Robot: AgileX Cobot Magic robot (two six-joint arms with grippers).
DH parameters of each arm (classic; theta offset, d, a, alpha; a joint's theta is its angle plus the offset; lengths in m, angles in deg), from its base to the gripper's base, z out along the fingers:
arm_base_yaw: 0 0.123 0 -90
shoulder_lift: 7.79 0 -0.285 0
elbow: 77.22 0 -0.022 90
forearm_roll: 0 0.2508 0 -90
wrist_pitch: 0 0 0.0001 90
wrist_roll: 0 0.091 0 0
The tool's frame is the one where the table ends.
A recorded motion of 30 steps. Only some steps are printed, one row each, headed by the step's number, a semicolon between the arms.
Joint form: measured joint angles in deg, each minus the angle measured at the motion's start. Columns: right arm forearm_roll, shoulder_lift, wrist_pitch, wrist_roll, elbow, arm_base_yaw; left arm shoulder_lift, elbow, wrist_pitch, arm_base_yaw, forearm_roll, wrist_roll.
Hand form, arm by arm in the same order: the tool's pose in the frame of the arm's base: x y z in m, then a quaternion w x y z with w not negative. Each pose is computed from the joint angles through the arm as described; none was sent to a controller.
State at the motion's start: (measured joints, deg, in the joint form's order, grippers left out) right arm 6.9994 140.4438 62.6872 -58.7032 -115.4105 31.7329; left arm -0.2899 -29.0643 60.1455 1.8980 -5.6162 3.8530
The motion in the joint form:
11: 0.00 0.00 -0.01 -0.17 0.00 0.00; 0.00 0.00 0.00 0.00 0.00 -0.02
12: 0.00 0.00 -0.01 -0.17 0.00 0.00; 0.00 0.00 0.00 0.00 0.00 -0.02
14: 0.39 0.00 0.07 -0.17 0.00 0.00; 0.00 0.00 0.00 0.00 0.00 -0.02
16: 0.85 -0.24 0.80 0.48 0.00 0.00; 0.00 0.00 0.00 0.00 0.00 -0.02
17: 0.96 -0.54 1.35 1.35 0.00 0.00; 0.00 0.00 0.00 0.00 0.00 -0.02
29: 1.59 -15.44 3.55 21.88 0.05 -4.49; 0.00 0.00 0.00 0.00 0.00 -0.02
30: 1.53 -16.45 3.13 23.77 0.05 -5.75; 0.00 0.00 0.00 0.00 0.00 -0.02
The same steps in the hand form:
11: 0.4176 0.2698 0.1180 0.07471 -0.69083 0.71806 0.03947; -0.0060 -0.0079 0.2805 0.53253 0.01621 0.84596 -0.02236
12: 0.4176 0.2698 0.1180 0.07471 -0.69083 0.71806 0.03947; -0.0060 -0.0079 0.2805 0.53253 0.01621 0.84596 -0.02236
14: 0.4172 0.2703 0.1181 0.07476 -0.68978 0.71888 0.04268; -0.0060 -0.0079 0.2805 0.53253 0.01621 0.84596 -0.02236
16: 0.4159 0.2703 0.1201 0.07125 -0.68493 0.72354 0.04788; -0.0060 -0.0079 0.2805 0.53253 0.01621 0.84596 -0.02236
17: 0.4151 0.2700 0.1226 0.06900 -0.67953 0.72869 0.04996; -0.0060 -0.0079 0.2805 0.53253 0.01621 0.84596 -0.02236
29: 0.4167 0.2286 0.2486 0.17101 -0.50600 0.84338 0.05852; -0.0060 -0.0079 0.2805 0.53253 0.01621 0.84596 -0.02236
30: 0.4202 0.2185 0.2572 0.18288 -0.48199 0.85491 0.05809; -0.0060 -0.0079 0.2805 0.53253 0.01621 0.84596 -0.02236

